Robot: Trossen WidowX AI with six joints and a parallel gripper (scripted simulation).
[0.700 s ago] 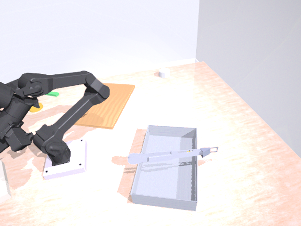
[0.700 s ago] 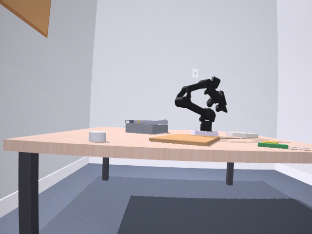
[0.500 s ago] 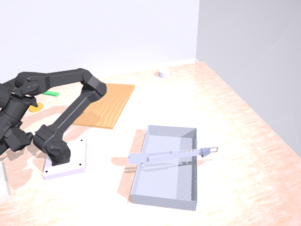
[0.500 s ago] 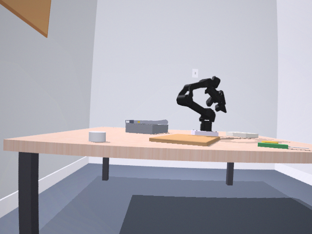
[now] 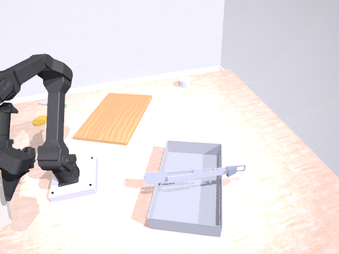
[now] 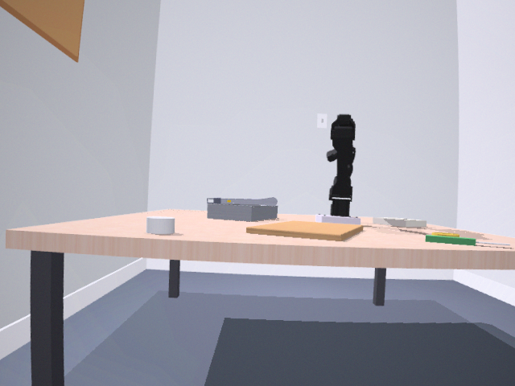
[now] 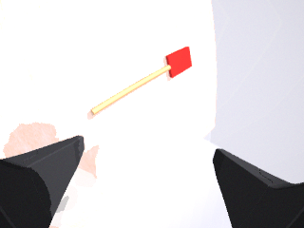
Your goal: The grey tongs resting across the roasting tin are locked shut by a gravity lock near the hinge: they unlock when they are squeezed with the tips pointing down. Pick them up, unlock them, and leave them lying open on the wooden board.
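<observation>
Now: gripper tip 470 mm short of the roasting tin, 70 mm to the right of it and 180 mm above it. Round my gripper tip: yellow lock piece: 530 mm ahead, 60 mm to the left, 140 mm below; white block: 170 mm behind, 170 mm to the left, 190 mm below; wooden board: 280 mm ahead, 550 mm to the left, 200 mm below.
</observation>
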